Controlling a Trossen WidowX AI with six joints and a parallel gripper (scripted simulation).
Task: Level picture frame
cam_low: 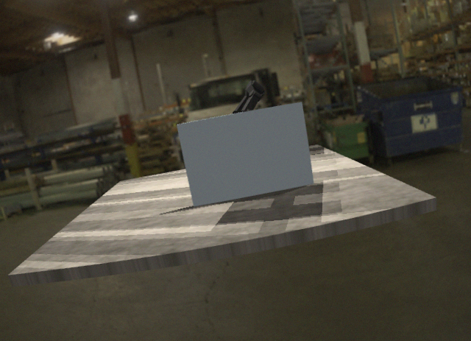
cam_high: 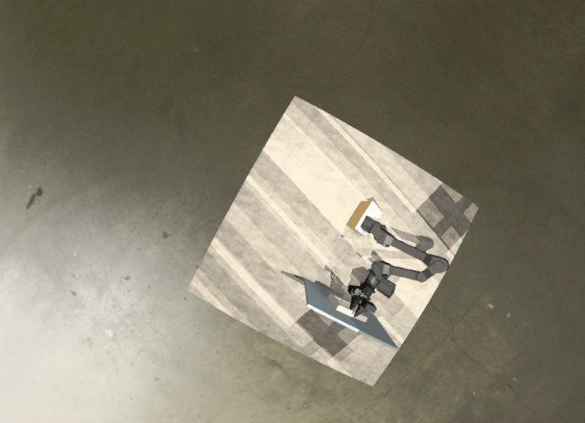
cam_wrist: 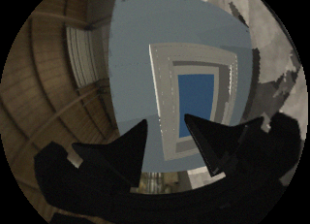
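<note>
Right now my gripper tip is 1 cm short of the picture frame, 1 cm to the left of it and 5 cm above it. Round my gripper tip: pale blue wall panel 2 cm ahead, 7 cm below.
</note>
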